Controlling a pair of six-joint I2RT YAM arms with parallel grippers.
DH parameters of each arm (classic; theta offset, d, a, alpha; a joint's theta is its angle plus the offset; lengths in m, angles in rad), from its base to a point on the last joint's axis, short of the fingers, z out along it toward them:
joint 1: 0 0.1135 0.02 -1.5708
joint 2: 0 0 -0.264 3.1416
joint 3: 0.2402 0 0.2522 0
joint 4: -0.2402 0 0.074 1.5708
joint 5: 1.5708 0 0 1.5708
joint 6: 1.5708 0.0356 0 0
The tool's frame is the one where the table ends.
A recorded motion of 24 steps. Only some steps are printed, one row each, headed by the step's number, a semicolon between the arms.
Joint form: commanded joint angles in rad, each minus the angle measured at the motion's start. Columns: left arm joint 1, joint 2, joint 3, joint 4, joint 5, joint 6; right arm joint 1, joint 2, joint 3, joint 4, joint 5, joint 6.
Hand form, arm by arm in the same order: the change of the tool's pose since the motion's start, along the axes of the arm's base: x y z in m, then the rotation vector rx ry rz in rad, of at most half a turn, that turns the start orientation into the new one. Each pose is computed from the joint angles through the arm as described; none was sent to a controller.
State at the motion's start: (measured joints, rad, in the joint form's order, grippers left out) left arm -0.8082 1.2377 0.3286 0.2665 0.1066 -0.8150; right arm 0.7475 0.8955 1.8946 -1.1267 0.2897 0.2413
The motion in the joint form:
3: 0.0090 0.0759 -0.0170 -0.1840 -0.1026 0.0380; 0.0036 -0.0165 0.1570 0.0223 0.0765 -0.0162
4: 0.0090 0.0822 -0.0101 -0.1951 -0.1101 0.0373; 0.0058 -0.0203 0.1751 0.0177 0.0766 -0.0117
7: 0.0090 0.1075 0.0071 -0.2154 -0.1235 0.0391; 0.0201 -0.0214 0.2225 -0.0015 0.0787 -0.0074
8: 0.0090 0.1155 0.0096 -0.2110 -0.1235 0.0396; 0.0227 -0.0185 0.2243 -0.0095 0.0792 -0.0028
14: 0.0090 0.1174 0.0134 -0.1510 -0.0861 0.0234; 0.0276 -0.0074 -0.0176 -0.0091 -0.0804 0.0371
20: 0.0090 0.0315 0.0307 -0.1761 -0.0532 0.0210; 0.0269 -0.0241 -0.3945 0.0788 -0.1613 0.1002
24: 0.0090 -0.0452 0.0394 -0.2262 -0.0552 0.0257; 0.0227 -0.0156 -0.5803 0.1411 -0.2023 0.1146
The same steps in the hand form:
3: -0.0080 0.0163 -0.0335 0.2667 0.1189 0.0552; -0.0320 -0.0332 0.0289 0.1168 -0.1515 -0.0725
4: -0.0073 0.0159 -0.0336 0.2779 0.1226 0.0605; -0.0366 -0.0375 0.0309 0.1334 -0.1617 -0.0707
7: -0.0052 0.0144 -0.0353 0.3065 0.1339 0.0671; -0.0455 -0.0463 0.0352 0.1593 -0.1794 -0.0588
8: -0.0045 0.0137 -0.0359 0.3076 0.1344 0.0667; -0.0447 -0.0457 0.0347 0.1572 -0.1709 -0.0567
14: -0.0011 0.0083 -0.0314 0.2358 0.1205 0.0546; -0.0016 0.0040 -0.0042 0.0268 0.0395 0.1023
20: -0.0007 0.0063 -0.0121 0.1616 0.0847 0.0346; 0.0444 0.0529 -0.0807 -0.0859 0.2910 0.1558
24: -0.0032 0.0089 0.0013 0.1390 0.0569 0.0340; 0.0647 0.0740 -0.1271 -0.1486 0.4108 0.1764

